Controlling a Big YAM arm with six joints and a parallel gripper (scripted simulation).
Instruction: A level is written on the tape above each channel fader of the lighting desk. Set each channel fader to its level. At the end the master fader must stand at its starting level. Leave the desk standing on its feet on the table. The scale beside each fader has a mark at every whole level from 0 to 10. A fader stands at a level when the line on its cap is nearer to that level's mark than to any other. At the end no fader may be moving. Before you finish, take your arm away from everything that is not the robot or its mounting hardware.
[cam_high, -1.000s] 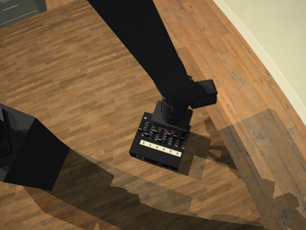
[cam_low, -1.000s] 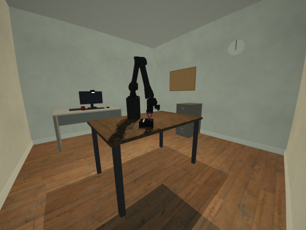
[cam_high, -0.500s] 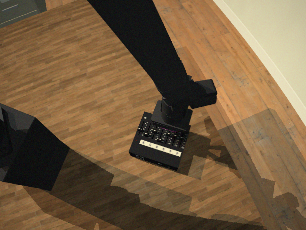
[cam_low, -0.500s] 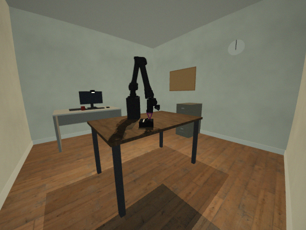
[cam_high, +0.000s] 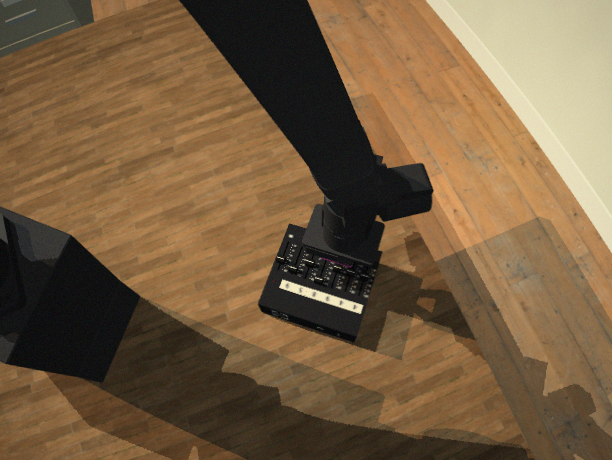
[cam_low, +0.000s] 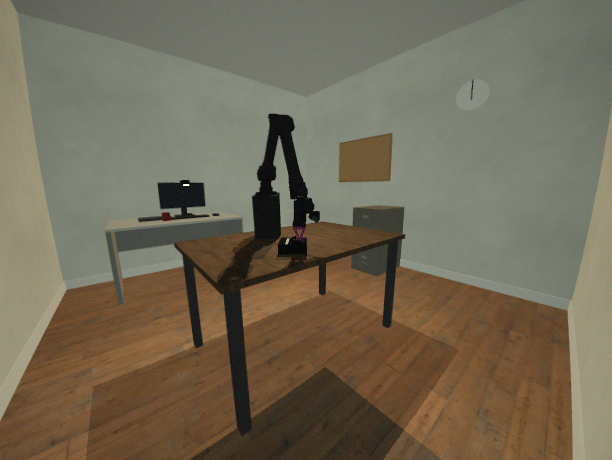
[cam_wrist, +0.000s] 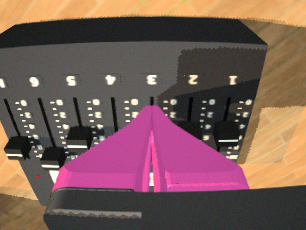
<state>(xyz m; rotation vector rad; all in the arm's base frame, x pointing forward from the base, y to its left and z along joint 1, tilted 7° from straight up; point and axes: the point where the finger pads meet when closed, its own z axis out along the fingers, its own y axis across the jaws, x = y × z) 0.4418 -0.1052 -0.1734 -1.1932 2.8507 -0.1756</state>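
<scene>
Right now the channel 3 fader cap is 1 cm behind my hand, 1 cm to the right of it and 1 cm below it. Also, from my hand: channel 1 fader cap: 2 cm ahead, 4 cm to the right, 1 cm below; channel 2 fader cap: 3 cm to the right, 1 cm below; channel 4 fader: 5 cm behind, 2 cm to the right, 1 cm below.
</scene>
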